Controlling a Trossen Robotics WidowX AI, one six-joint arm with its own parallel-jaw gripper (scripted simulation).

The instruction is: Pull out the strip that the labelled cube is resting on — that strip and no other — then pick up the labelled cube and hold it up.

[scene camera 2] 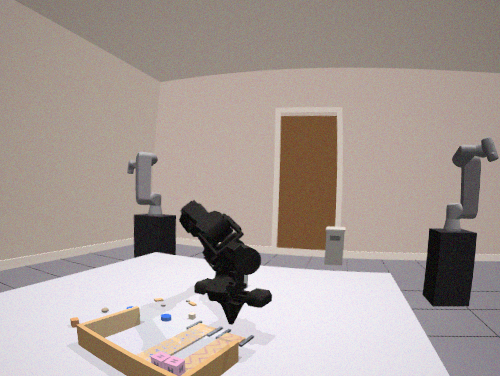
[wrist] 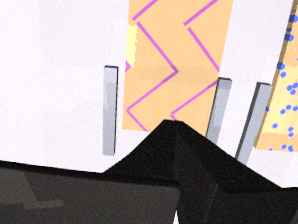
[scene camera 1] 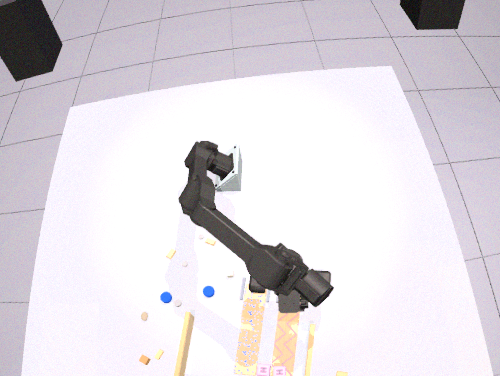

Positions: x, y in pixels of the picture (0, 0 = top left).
Labels:
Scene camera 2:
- gripper: 231, 324
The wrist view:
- gripper: 171, 129
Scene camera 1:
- gripper: 290, 293

